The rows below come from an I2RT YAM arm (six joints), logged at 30 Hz.
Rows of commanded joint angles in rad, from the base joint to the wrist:
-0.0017 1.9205 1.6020 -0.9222 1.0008 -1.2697
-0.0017 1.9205 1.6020 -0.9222 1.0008 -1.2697
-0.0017 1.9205 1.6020 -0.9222 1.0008 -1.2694
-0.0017 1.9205 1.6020 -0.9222 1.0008 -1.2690
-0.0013 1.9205 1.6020 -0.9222 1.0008 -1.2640
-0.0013 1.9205 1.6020 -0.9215 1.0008 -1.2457
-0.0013 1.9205 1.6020 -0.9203 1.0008 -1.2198
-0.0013 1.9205 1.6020 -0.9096 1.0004 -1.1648
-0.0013 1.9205 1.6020 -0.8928 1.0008 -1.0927
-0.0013 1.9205 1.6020 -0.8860 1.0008 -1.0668
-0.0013 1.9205 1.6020 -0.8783 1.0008 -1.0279
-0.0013 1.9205 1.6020 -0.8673 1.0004 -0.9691
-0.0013 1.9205 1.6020 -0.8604 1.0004 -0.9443
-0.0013 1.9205 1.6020 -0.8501 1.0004 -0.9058
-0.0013 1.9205 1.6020 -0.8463 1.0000 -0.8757
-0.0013 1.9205 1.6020 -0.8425 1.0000 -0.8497
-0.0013 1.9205 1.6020 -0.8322 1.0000 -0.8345
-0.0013 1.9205 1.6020 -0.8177 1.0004 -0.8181
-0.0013 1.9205 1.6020 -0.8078 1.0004 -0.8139
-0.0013 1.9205 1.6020 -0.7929 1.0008 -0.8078
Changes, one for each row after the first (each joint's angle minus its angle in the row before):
0.0000 0.0000 0.0000 0.0000 0.0000 0.0000
0.0000 0.0000 0.0000 0.0000 0.0000 0.0003
0.0000 0.0000 0.0000 0.0000 0.0000 0.0004
0.0004 0.0000 0.0000 0.0000 0.0000 0.0050
0.0000 0.0000 0.0000 0.0007 0.0000 0.0183
0.0000 0.0000 0.0000 0.0012 0.0000 0.0259
0.0000 0.0000 0.0000 0.0107 -0.0004 0.0550
0.0000 0.0000 0.0000 0.0168 0.0004 0.0721
0.0000 0.0000 0.0000 0.0068 0.0000 0.0259
0.0000 0.0000 0.0000 0.0077 0.0000 0.0389
0.0000 0.0000 0.0000 0.0110 -0.0004 0.0588
0.0000 0.0000 0.0000 0.0069 0.0000 0.0248
0.0000 0.0000 0.0000 0.0103 0.0000 0.0385
0.0000 0.0000 0.0000 0.0038 -0.0004 0.0301
0.0000 0.0000 0.0000 0.0038 0.0000 0.0260
0.0000 0.0000 0.0000 0.0103 0.0000 0.0152
0.0000 0.0000 0.0000 0.0145 0.0004 0.0164
0.0000 0.0000 0.0000 0.0099 0.0000 0.0042
0.0000 0.0000 0.0000 0.0149 0.0004 0.0061

